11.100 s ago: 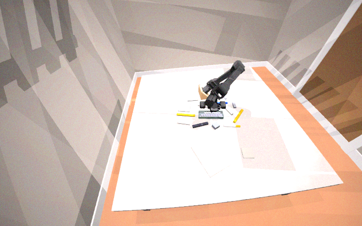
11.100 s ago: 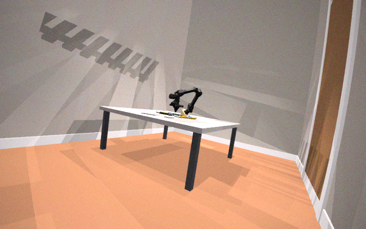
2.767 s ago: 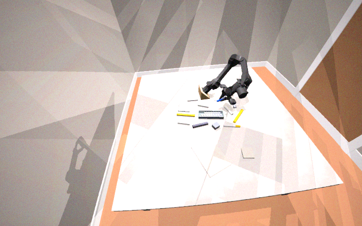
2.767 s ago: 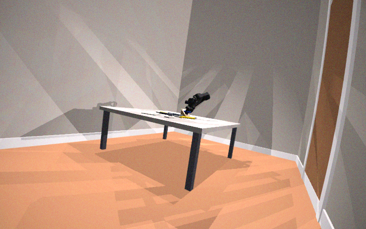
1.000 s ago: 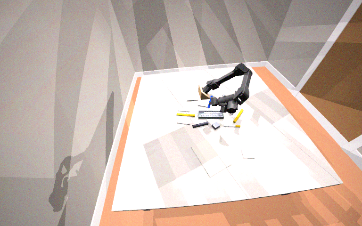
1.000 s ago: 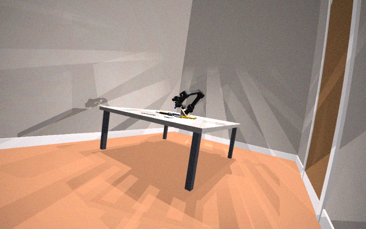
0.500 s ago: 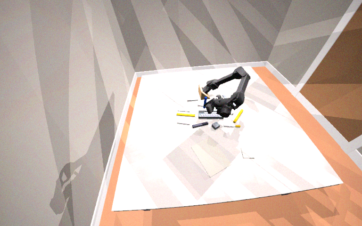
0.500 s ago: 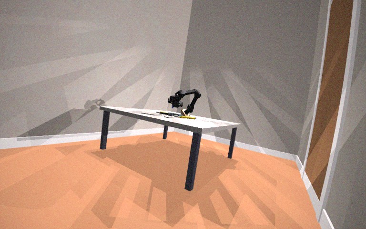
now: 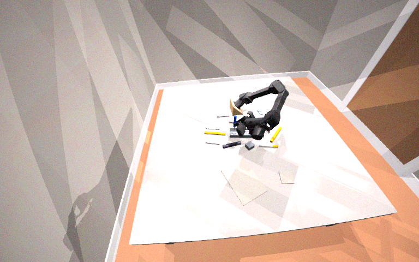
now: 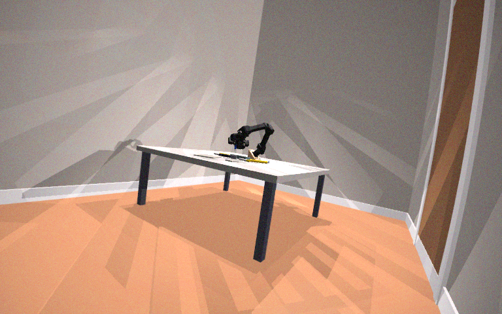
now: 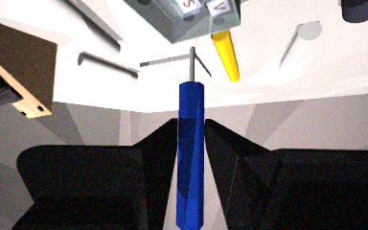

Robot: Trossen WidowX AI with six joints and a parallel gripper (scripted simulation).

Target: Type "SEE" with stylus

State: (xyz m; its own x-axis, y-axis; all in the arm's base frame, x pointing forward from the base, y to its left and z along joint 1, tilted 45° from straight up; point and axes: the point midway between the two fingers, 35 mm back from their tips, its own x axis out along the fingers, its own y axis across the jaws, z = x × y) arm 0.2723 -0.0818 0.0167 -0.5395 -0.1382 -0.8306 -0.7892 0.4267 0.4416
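My gripper tip is now 100 mm short of the dark marker, 90 mm above it and 30 mm to the left of it. From my gripper tip the other things lie so: grey block (120 mm ahead, 90 mm below, 80 mm to the left); then stylus (10 mm below); then paper sheet (340 mm ahead, 100 mm below, 10 mm to the right).
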